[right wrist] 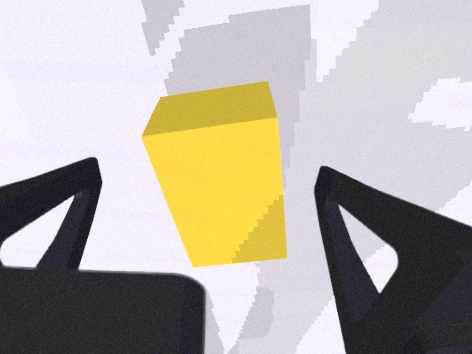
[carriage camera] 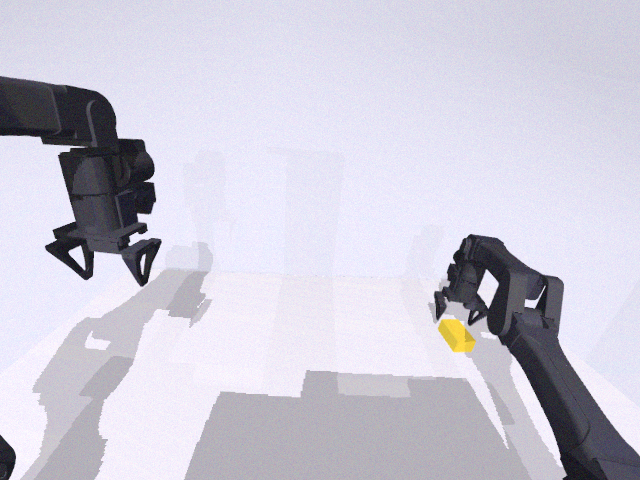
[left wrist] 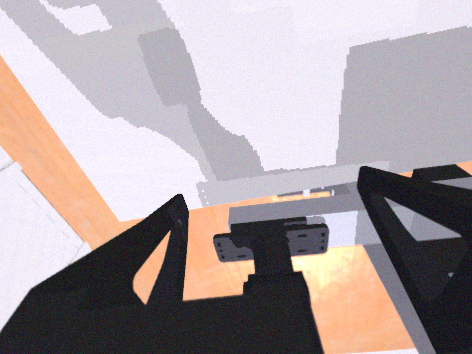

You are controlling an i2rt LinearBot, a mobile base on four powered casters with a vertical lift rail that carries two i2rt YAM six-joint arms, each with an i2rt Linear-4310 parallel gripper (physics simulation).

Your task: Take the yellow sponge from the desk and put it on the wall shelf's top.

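Pixels of known places: left gripper, fingertip midpoint: (carriage camera: 116, 281) (left wrist: 269, 189); right gripper, fingertip midpoint: (right wrist: 210, 173) (carriage camera: 452, 322); left arm's base, link origin: (left wrist: 270, 241).
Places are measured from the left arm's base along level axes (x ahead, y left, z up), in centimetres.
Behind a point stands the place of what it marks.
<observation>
The yellow sponge (carriage camera: 455, 334) @(x 46.4, y -75.7, z -6.2 cm) (right wrist: 225, 185) @(x 49.9, y -77.7, z -6.2 cm) lies on the white desk (carriage camera: 248, 335) @(x 45.2, y -16.2, z -10.3 cm) (right wrist: 40, 110) @(x 52.8, y -67.5, z -10.3 cm) at the right in the carriage view. My right gripper (carriage camera: 456, 316) @(x 51.1, y -77.1, z -5.6 cm) (right wrist: 210, 173) @(x 51.1, y -77.1, z -5.6 cm) is open and above the sponge. In the right wrist view the sponge shows between the two fingertips, nearer the right one, with a gap on each side. My left gripper (carriage camera: 114, 282) @(x 26.2, y -0.1, z 18.1 cm) (left wrist: 269, 189) @(x 26.2, y -0.1, z 18.1 cm) is open and empty, high over the left part of the desk. The wall shelf does not show in these views.
A pale wall (carriage camera: 361, 93) @(x 84.7, y -44.6, z 58.1 cm) stands behind the desk with faint arm shadows on it. In the left wrist view, wooden floor (left wrist: 45, 155) @(x -20.6, y 140.1, z -105.3 cm) shows beyond the desk's edge, along with a grey bar of the robot's base (left wrist: 285, 206). Large grey shadows cross the desk.
</observation>
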